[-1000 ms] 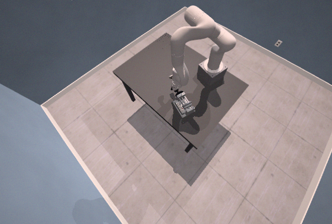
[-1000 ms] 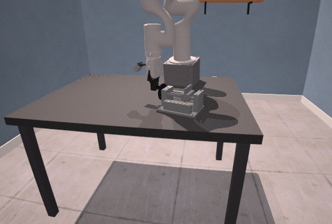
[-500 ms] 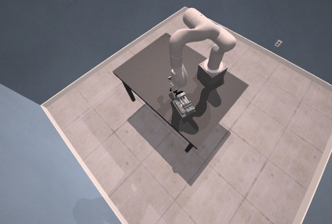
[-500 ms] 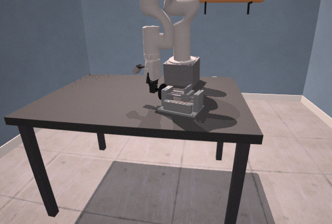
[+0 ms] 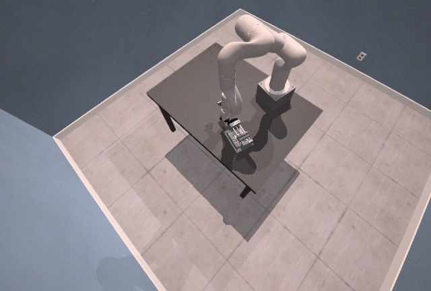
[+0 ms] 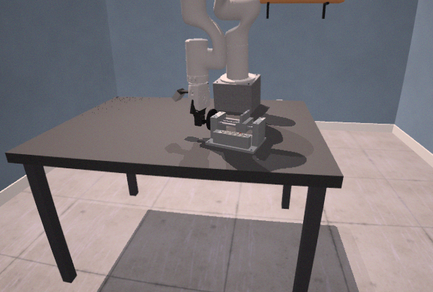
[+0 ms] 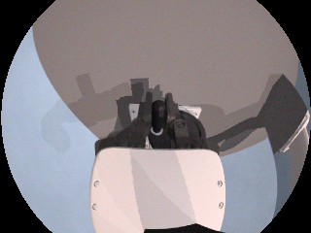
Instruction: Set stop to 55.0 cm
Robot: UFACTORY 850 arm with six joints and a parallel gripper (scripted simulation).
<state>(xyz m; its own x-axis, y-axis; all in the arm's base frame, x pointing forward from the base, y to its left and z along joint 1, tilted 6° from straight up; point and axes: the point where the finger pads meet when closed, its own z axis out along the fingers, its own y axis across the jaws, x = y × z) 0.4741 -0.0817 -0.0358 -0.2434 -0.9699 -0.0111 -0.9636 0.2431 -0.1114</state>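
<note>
Now: the black handwheel 3 cm to the left of my hand. From my hand the other things lie so: dark handle: 1 cm to the left; grey stop fixture: 18 cm to the left, 3 cm ahead, 1 cm above.
</note>
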